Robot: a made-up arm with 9 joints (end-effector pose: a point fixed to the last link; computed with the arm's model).
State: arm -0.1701 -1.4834 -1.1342 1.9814 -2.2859 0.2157 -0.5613 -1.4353 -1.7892
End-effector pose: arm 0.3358 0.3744 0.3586 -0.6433 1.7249 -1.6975
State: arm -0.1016 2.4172 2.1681 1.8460 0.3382 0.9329 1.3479 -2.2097 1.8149
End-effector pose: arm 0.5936 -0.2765 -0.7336 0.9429 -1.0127 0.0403
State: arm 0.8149 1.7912 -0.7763 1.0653 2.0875 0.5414 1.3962 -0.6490 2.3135
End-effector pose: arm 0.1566 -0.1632 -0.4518 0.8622 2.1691 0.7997
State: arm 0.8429 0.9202 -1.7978 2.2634 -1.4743 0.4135 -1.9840 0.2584 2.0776
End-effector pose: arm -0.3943 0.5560 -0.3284 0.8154 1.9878 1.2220
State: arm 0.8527 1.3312 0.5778 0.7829 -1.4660 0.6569 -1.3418 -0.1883 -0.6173
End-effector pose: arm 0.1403 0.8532 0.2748 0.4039 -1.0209 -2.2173
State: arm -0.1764 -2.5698 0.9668 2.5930 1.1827 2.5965 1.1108 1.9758 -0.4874
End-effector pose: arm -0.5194 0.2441 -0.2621 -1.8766 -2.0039 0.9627
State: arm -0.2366 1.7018 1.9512 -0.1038 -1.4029 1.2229 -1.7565 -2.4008 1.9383
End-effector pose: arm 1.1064 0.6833 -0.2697 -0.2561 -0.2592 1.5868
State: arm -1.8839 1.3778 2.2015 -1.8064 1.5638 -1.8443 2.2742 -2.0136 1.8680
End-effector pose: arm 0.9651 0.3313 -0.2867 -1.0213 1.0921 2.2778
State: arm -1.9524 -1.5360 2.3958 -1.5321 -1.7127 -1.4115 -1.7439 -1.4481 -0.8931
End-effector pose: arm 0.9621 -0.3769 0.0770 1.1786 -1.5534 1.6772
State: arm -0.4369 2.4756 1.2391 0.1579 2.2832 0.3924 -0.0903 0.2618 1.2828
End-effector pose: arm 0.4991 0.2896 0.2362 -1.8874 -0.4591 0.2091
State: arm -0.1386 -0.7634 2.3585 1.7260 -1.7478 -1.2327 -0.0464 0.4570 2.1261
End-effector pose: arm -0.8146 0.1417 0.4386 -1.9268 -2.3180 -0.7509
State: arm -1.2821 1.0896 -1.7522 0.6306 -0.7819 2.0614 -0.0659 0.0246 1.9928
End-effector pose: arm -0.1360 -0.1732 -0.1428 0.0493 2.3314 1.5583
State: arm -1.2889 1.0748 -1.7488 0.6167 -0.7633 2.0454 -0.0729 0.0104 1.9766
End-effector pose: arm -0.1287 -0.1784 -0.1476 -0.0064 2.3458 1.6035
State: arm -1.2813 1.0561 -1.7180 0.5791 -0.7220 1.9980 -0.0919 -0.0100 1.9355
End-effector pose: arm -0.1097 -0.1846 -0.1717 -0.1386 2.3395 1.7134
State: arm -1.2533 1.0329 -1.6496 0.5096 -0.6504 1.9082 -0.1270 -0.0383 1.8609
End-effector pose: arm -0.0725 -0.1850 -0.2231 -0.3863 2.2811 1.8938
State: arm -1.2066 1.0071 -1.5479 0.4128 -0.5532 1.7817 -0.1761 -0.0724 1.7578
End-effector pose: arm -0.0147 -0.1652 -0.2972 -0.7485 2.1325 2.0896
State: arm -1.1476 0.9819 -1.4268 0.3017 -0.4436 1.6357 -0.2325 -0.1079 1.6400
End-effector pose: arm 0.0591 -0.1128 -0.3768 -1.1689 1.8834 2.2158
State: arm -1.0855 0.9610 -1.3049 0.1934 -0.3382 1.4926 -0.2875 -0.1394 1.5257
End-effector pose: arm 0.1374 -0.0316 -0.4394 -1.5496 1.5834 2.2239
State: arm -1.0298 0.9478 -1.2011 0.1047 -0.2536 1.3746 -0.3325 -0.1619 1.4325
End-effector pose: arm 0.2054 0.0552 -0.4728 -1.8122 1.3188 2.1439
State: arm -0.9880 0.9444 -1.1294 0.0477 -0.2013 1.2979 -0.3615 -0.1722 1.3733
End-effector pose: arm 0.2522 0.1199 -0.4827 -1.9410 1.1510 2.0511
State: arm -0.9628 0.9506 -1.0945 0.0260 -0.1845 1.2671 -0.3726 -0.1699 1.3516
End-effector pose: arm 0.2745 0.1488 -0.4829 -1.9639 1.0898 1.9981
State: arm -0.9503 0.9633 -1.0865 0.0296 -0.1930 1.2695 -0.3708 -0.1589 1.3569
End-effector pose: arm 0.2783 0.1496 -0.4819 -1.9243 1.1005 1.9863
